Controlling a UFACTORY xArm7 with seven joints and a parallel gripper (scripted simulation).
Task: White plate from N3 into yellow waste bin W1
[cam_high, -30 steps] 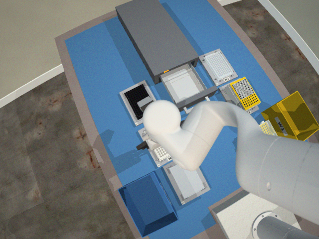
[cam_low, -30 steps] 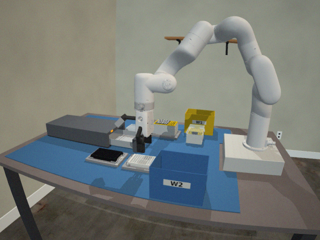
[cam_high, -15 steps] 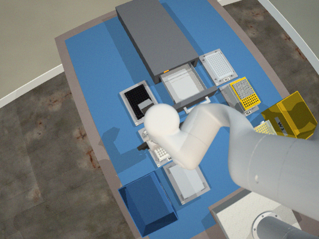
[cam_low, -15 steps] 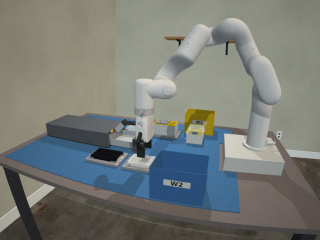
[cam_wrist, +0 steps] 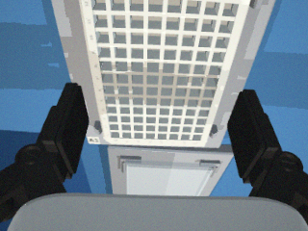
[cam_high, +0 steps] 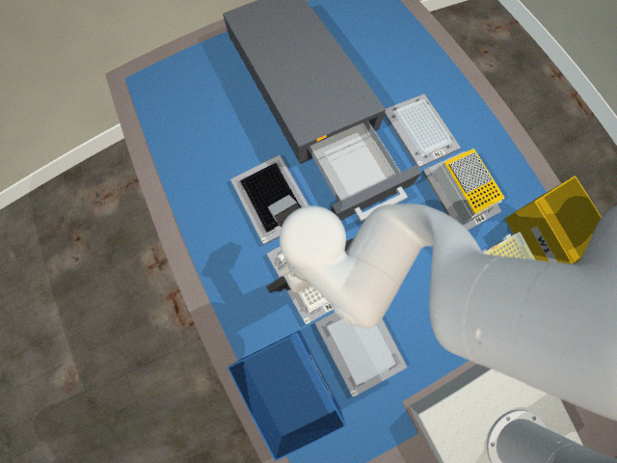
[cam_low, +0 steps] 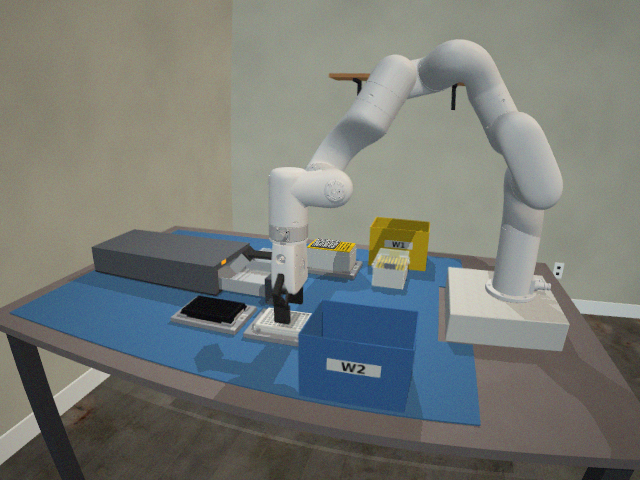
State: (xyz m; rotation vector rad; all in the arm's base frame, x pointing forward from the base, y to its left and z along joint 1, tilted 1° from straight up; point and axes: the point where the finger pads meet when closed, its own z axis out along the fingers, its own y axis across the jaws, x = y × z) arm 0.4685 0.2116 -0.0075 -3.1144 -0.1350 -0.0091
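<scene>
The white plate is 30 mm below my hand. Also, from my hand: nest N3: 50 mm below; then blue bin W2: 180 mm behind, 130 mm to the left, 10 mm below; then black plate: 180 mm ahead, 10 mm to the left, 30 mm below.
</scene>
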